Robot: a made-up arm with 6 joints. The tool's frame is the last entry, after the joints. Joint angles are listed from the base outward. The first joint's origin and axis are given. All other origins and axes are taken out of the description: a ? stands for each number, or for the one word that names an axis. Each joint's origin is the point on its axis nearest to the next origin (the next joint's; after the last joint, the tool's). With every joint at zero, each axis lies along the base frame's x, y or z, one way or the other. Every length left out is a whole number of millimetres.
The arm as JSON. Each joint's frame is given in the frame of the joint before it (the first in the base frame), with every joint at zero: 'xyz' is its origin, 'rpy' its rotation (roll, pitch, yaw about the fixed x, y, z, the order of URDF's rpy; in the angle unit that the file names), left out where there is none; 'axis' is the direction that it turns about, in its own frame. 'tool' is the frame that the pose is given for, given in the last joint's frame.
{
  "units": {
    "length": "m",
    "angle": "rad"
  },
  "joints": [
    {
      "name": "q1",
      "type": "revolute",
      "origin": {
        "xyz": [
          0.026,
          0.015,
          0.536
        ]
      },
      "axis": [
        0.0,
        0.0,
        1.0
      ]
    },
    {
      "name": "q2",
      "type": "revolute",
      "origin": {
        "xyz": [
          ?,
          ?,
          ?
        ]
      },
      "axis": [
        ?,
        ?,
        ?
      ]
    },
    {
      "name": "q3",
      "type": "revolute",
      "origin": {
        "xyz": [
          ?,
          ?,
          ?
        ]
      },
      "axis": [
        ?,
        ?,
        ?
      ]
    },
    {
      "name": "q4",
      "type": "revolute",
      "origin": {
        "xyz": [
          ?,
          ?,
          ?
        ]
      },
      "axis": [
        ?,
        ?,
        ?
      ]
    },
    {
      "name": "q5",
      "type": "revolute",
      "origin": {
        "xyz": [
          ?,
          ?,
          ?
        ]
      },
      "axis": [
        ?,
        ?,
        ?
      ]
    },
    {
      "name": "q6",
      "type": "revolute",
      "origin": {
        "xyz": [
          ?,
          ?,
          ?
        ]
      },
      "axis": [
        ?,
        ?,
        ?
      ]
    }
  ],
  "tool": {
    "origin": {
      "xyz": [
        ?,
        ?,
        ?
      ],
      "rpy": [
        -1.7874,
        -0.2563,
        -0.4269
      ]
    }
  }
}
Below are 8 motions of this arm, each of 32 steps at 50 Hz.
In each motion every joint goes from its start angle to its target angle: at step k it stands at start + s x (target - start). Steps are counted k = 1, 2, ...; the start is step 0. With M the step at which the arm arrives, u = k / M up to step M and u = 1 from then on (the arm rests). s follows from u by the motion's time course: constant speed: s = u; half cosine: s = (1 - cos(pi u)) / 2; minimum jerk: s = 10 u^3 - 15 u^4 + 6 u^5.
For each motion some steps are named. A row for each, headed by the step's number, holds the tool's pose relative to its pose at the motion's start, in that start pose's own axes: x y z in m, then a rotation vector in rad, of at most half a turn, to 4 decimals.
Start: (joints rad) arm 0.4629 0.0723 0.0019 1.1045 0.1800 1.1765
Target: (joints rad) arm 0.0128 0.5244 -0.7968 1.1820 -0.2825 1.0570
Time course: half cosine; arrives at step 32
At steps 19, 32:
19: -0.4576 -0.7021 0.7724 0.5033 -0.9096 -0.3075
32: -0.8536 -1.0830 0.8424 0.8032 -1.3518 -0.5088

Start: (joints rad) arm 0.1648 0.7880 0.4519 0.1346 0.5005 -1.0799
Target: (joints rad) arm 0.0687 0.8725 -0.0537 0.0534 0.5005 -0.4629
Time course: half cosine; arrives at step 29
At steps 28, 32:
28: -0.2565 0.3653 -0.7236 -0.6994 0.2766 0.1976
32: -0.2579 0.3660 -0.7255 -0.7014 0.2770 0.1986

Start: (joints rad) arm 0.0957 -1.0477 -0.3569 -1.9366 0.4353 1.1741
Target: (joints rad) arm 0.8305 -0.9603 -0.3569 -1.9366 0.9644 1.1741
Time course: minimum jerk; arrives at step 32
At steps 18, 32:
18: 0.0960 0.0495 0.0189 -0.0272 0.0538 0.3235
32: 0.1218 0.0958 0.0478 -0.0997 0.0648 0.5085

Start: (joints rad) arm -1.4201 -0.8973 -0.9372 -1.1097 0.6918 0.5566
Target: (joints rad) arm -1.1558 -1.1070 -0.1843 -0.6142 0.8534 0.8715
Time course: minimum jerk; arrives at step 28
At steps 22, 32:
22: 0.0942 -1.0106 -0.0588 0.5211 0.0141 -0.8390
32: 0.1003 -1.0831 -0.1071 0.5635 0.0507 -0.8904

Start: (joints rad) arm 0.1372 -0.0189 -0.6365 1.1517 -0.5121 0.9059
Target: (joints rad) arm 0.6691 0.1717 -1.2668 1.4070 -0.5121 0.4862
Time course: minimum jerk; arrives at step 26
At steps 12, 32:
12: 0.0543 -0.4357 0.1088 -0.1204 -0.0978 -0.2788
32: -0.1201 -0.8401 0.3733 -0.3673 -0.2604 -0.5836

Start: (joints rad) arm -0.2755 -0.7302 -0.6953 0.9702 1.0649 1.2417
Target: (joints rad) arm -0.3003 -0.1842 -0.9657 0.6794 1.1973 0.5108
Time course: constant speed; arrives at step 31
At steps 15, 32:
15: -0.1683 -0.2661 0.3002 0.6149 -0.0980 0.3465
32: -0.3629 -0.5875 0.4368 1.1687 -0.2461 0.8133

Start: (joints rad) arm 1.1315 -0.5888 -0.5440 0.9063 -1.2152 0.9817
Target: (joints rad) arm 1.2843 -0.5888 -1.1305 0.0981 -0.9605 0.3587
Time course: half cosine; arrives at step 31
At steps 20, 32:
20: 0.1828 -0.3705 0.4545 0.6092 -0.3558 -0.2629
32: 0.1887 -0.4840 0.6638 0.8392 -0.5799 -0.2348

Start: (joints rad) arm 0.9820 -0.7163 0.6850 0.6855 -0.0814 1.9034
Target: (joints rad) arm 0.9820 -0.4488 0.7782 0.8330 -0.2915 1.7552
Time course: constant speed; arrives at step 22
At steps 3, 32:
3: 0.0419 -0.0537 0.0342 0.0201 -0.0301 -0.0327
32: 0.2664 -0.4322 0.2408 0.1276 -0.2356 -0.2226

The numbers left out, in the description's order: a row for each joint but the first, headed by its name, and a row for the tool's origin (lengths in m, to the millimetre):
q2: xyz -0.021 -0.072 0.0, axis 0.0 1.0 0.0
q3: xyz 0.029 0.0 1.452, axis 0.0 -1.0 0.0
q4: xyz 1.291 0.0 0.017, axis -1.0 0.0 0.0
q5: xyz 0.0 -0.151 0.001, axis 0.0 -1.0 0.0
q6: xyz 0.016 0.0 -0.003, axis -1.0 0.0 0.0
tool: xyz 0.0 0.022 -0.011

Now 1 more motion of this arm.
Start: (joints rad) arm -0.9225 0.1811 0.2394 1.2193 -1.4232 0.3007
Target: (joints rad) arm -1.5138 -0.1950 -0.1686 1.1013 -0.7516 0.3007
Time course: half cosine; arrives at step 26
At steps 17, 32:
17: 0.1553 0.6514 0.3005 0.1659 0.0647 0.0065
32: 0.1075 0.8545 0.4210 0.2250 0.1088 0.0210

